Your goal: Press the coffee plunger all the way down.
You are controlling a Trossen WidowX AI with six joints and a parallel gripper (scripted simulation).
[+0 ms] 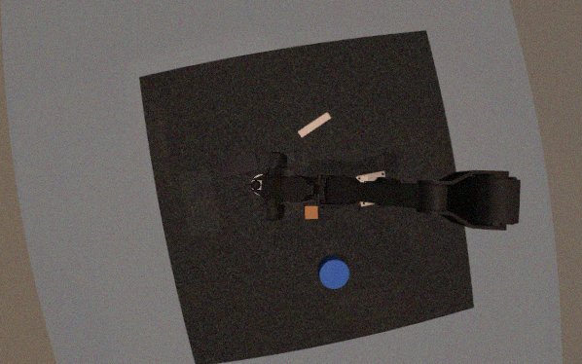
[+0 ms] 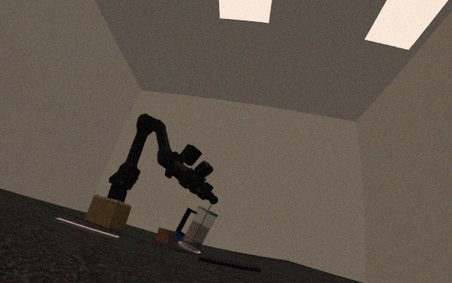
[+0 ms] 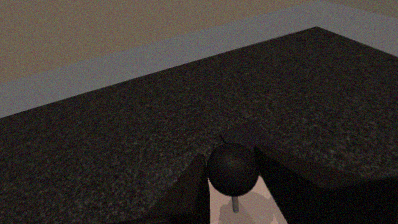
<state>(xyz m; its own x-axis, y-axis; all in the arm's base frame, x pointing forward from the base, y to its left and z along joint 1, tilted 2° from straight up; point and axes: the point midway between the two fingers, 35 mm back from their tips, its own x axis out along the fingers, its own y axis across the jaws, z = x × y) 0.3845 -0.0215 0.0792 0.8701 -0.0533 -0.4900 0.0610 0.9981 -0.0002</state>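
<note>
Right now my gripper tip is 40 mm past the coffee press and 80 mm above it. The rest, counted from my gripper tip: orange block (200 mm behind, 110 mm to the left, 150 mm below); then pale flat strip (220 mm behind, 240 mm to the right, 170 mm below); then blue disc (290 mm behind, 360 mm to the left, 160 mm below).
</note>
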